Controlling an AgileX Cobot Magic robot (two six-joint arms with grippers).
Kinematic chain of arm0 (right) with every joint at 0, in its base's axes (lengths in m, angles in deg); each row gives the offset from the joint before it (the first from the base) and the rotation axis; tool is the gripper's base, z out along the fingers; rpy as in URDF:
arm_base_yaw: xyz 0 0 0.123 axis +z
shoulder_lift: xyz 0 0 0 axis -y
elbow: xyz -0.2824 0 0.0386 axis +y
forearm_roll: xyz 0.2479 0 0.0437 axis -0.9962 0 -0.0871
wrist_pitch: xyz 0 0 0 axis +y
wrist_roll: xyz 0.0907 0 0.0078 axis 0.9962 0 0.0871
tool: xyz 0 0 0 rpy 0 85 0
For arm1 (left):
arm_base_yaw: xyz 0 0 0.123 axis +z
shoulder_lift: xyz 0 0 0 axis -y
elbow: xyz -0.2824 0 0.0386 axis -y
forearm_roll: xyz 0.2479 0 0.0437 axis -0.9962 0 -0.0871
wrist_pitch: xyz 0 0 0 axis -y
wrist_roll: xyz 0.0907 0 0.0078 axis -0.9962 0 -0.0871
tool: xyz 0 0 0 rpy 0 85 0
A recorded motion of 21 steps. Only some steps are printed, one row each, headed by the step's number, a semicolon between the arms.
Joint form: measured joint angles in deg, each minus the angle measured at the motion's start. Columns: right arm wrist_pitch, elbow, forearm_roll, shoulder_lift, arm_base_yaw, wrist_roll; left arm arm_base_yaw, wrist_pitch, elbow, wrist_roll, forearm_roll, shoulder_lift.
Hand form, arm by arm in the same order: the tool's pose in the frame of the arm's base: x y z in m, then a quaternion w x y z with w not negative. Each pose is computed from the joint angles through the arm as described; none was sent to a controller.
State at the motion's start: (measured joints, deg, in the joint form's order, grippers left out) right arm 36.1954 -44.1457 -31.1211 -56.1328 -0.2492 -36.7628; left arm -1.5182 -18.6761 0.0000 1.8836 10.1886 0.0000
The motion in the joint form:
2: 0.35 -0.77 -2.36 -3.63 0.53 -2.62; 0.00 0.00 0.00 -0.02 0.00 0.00
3: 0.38 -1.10 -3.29 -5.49 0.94 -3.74; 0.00 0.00 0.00 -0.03 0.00 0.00
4: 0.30 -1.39 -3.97 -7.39 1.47 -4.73; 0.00 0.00 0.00 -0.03 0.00 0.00
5: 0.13 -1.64 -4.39 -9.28 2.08 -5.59; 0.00 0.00 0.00 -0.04 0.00 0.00
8: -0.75 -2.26 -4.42 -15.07 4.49 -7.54; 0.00 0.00 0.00 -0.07 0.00 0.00
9: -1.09 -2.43 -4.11 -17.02 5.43 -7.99; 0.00 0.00 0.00 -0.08 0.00 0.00
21: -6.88 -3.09 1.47 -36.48 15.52 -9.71; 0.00 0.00 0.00 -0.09 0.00 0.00
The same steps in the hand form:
2: 0.2060 0.0310 0.3080 0.41723 -0.15945 0.88766 0.11204; 0.0537 -0.0066 0.1841 0.61298 -0.05094 0.78301 -0.09246
3: 0.2123 0.0333 0.3035 0.40726 -0.16530 0.89042 0.11816; 0.0537 -0.0066 0.1841 0.61299 -0.05087 0.78302 -0.09240
4: 0.2185 0.0358 0.2983 0.39676 -0.17182 0.89326 0.12307; 0.0537 -0.0066 0.1841 0.61299 -0.05087 0.78302 -0.09240
5: 0.2244 0.0386 0.2927 0.38598 -0.17895 0.89609 0.12655; 0.0537 -0.0066 0.1841 0.61300 -0.05080 0.78302 -0.09235
8: 0.2411 0.0487 0.2729 0.35053 -0.20545 0.90429 0.13105; 0.0537 -0.0066 0.1841 0.61302 -0.05060 0.78303 -0.09219
9: 0.2460 0.0527 0.2654 0.33756 -0.21561 0.90684 0.13119; 0.0537 -0.0066 0.1841 0.61303 -0.05053 0.78304 -0.09214
21: 0.2758 0.0982 0.1766 0.20788 -0.31872 0.91810 0.11084; 0.0537 -0.0066 0.1841 0.61304 -0.05046 0.78304 -0.09208

